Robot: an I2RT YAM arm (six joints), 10 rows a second.
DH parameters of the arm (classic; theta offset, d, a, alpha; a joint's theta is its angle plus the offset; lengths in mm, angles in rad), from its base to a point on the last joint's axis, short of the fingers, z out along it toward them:
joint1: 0 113.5 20 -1.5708
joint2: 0 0 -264 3.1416
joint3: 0.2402 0 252.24 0
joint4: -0.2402 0 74 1.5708
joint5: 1.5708 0 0 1.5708
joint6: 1.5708 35.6 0 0
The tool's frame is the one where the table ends.
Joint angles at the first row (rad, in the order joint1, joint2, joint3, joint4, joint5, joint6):
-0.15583 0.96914 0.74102 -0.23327 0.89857 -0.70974
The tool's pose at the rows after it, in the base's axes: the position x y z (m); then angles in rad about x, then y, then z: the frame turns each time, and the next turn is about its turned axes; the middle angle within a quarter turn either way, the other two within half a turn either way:
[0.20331, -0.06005, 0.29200, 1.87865, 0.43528, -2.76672]
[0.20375, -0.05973, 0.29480, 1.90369, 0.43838, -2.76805]
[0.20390, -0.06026, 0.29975, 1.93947, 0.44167, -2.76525]
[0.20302, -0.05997, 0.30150, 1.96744, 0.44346, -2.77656]
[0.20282, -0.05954, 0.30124, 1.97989, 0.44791, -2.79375]
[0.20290, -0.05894, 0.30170, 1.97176, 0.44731, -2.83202]
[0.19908, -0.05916, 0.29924, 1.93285, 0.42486, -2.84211]
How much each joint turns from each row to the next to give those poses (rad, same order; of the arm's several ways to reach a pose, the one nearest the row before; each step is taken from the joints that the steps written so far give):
0.00154 0.00723 0.00570 -0.00077 0.01069 0.02290
0.00038 0.00648 0.02444 -0.04733 -0.01373 0.03243
-0.00500 0.00843 0.03700 -0.06592 -0.02445 0.04536
-0.00115 0.00226 0.01867 -0.04618 -0.01678 0.02289
0.00081 0.00039 0.00305 -0.01299 -0.00951 -0.00378
0.00378 -0.00116 -0.00112 0.00609 0.00799 -0.04504
0.00040 -0.01942 -0.02824 0.03360 0.03892 -0.04538

